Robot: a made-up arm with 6 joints. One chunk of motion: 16 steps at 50 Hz.
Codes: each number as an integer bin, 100 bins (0 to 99) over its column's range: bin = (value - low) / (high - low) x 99, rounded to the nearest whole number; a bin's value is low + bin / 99 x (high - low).
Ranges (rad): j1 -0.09..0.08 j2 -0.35..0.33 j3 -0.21..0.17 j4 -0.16..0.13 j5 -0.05..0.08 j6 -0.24..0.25
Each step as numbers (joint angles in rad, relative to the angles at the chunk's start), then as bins.
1 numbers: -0.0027 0.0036 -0.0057 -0.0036 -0.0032 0.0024
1 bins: 51 51 53 53 36 49
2 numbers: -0.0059 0.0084 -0.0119 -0.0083 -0.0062 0.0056
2 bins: 49 52 52 52 33 50
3 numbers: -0.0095 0.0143 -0.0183 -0.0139 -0.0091 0.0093
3 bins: 47 53 50 50 31 50
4 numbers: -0.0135 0.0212 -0.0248 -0.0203 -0.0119 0.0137
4 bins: 45 54 48 48 29 51
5 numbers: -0.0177 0.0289 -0.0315 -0.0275 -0.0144 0.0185
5 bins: 42 55 47 45 27 52
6 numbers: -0.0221 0.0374 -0.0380 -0.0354 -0.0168 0.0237
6 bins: 40 56 45 43 25 53
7 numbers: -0.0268 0.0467 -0.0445 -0.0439 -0.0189 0.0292
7 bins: 37 58 43 40 24 54
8 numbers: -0.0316 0.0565 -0.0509 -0.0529 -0.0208 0.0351
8 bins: 34 59 41 37 22 56
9 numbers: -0.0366 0.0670 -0.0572 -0.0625 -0.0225 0.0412
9 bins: 31 61 40 33 21 57
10 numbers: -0.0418 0.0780 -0.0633 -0.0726 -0.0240 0.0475
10 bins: 28 62 38 30 20 58
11 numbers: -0.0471 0.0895 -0.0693 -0.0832 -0.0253 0.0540
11 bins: 25 64 37 26 19 59
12 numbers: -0.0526 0.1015 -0.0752 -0.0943 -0.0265 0.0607
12 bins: 22 66 35 22 18 61
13 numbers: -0.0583 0.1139 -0.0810 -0.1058 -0.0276 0.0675
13 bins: 18 68 34 19 17 62
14 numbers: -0.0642 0.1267 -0.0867 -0.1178 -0.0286 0.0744
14 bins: 15 69 32 14 16 64
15 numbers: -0.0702 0.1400 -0.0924 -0.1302 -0.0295 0.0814
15 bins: 12 71 31 10 16 65
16 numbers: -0.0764 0.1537 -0.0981 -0.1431 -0.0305 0.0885
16 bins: 8 73 29 6 15 66
